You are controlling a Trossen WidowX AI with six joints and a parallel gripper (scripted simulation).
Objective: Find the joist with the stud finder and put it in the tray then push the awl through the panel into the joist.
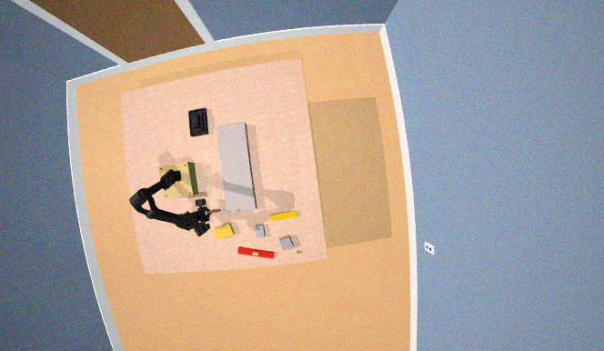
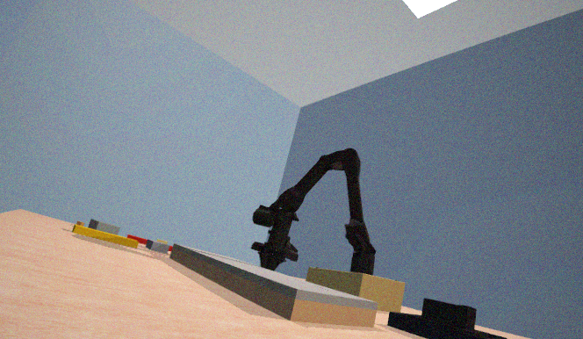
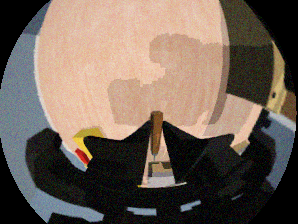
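Now: gripper tip 60 mm short of the awl. Also, from my gripper tip: red level (290 mm to the right, 270 mm ahead, 10 mm above); yellow block (130 mm to the right, 90 mm ahead, 10 mm above); yellow bar (470 mm ahead, 60 mm to the right).
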